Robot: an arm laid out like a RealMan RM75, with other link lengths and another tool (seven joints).
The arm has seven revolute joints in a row. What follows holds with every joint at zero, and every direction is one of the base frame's.
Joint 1 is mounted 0.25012 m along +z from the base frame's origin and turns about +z.
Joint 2 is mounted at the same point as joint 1 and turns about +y.
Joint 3 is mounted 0.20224 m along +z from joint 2 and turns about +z.
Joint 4 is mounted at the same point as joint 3 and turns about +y.
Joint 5 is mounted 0.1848 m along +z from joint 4 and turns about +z.
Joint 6 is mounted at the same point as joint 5 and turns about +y.
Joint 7 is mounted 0.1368 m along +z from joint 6 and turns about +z.
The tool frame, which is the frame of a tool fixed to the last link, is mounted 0.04 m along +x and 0.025 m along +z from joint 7; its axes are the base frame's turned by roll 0, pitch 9.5 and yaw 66.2 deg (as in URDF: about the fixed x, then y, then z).
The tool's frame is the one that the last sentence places.
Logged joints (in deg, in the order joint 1, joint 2, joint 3, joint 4, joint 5, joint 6, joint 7), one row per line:
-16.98 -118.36 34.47 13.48 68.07 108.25 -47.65
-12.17 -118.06 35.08 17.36 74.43 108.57 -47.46
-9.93 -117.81 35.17 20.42 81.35 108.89 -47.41
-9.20 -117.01 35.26 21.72 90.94 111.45 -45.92
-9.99 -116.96 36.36 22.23 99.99 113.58 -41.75
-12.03 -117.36 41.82 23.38 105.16 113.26 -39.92
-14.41 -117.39 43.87 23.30 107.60 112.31 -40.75
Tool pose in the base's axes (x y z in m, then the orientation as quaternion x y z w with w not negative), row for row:
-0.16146 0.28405 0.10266 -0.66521 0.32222 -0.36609 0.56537
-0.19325 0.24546 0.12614 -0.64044 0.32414 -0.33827 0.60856
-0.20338 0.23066 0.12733 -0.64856 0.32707 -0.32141 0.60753
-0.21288 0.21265 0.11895 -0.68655 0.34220 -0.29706 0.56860
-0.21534 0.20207 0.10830 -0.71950 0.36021 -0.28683 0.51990
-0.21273 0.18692 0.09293 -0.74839 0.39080 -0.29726 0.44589
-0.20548 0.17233 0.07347 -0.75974 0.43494 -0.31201 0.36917
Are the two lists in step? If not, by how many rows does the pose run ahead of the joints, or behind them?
The pose runs 2 rows behind the joints: the pose in row i belongs to the joints in row i - 2.
